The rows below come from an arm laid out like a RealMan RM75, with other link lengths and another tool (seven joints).
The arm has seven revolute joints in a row. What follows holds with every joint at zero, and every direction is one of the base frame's. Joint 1 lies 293.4 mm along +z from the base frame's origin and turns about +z. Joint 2 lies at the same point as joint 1 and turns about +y. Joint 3 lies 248.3 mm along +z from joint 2 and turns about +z. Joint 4 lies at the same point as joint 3 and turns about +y. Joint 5 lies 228.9 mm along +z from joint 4 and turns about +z. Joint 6 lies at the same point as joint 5 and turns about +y. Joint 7 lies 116.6 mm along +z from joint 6 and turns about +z. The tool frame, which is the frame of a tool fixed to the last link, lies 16.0 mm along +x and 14.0 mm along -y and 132.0 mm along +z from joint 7; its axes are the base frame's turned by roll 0.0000, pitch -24.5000 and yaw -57.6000 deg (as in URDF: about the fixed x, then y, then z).
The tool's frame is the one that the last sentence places.
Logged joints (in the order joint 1, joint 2, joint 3, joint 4, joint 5, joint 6, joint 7), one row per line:
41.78 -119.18 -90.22 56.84 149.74 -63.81 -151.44
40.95 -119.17 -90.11 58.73 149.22 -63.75 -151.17
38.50 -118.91 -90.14 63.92 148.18 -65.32 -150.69
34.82 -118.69 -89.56 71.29 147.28 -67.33 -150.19
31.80 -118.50 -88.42 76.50 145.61 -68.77 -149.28
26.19 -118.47 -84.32 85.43 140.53 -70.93 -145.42
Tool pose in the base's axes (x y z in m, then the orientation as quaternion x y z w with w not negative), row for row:
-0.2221 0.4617 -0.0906 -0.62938 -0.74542 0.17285 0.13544
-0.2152 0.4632 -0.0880 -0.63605 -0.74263 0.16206 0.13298
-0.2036 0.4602 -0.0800 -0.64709 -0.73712 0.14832 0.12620
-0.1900 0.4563 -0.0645 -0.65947 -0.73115 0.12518 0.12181
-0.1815 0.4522 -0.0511 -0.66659 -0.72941 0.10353 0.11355
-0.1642 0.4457 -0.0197 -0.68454 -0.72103 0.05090 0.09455
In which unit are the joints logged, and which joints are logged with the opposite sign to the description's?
The joints are logged in degrees. Opposite sign: joint 1, joint 3, joint 6.
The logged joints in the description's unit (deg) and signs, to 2 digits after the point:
-41.78 -119.18 90.22 56.84 149.74 63.81 -151.44
-40.95 -119.17 90.11 58.73 149.22 63.75 -151.17
-38.50 -118.91 90.14 63.92 148.18 65.32 -150.69
-34.82 -118.69 89.56 71.29 147.28 67.33 -150.19
-31.80 -118.50 88.42 76.50 145.61 68.77 -149.28
-26.19 -118.47 84.32 85.43 140.53 70.93 -145.42

